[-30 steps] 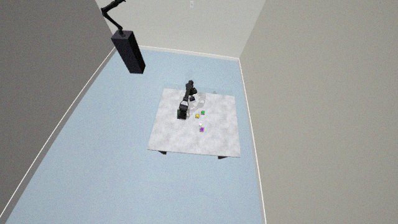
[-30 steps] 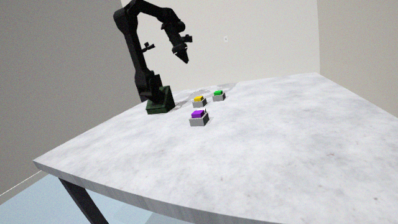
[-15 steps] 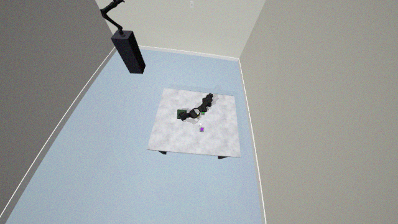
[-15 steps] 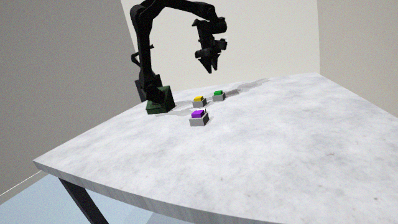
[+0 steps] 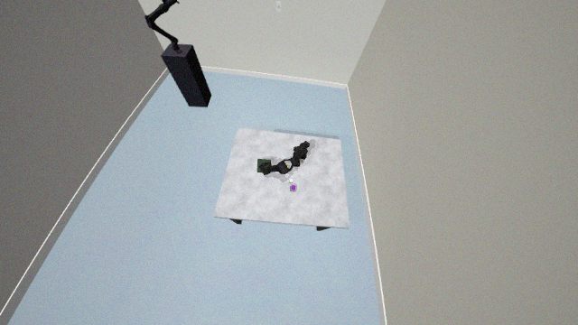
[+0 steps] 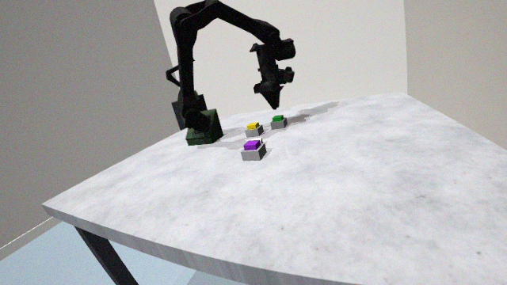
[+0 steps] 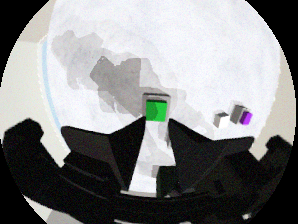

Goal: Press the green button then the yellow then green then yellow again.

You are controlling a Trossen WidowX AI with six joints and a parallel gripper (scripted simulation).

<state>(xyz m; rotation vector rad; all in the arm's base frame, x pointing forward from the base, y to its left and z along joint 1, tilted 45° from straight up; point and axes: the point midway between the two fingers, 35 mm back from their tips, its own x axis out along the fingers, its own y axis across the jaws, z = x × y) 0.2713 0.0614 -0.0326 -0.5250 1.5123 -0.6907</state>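
Right now my gripper tip is 4 cm above the green button. Round my gripper tip: yellow button: 8 cm behind, 6 cm to the right, 4 cm below; purple button: 2 cm behind, 24 cm to the right, 4 cm below.
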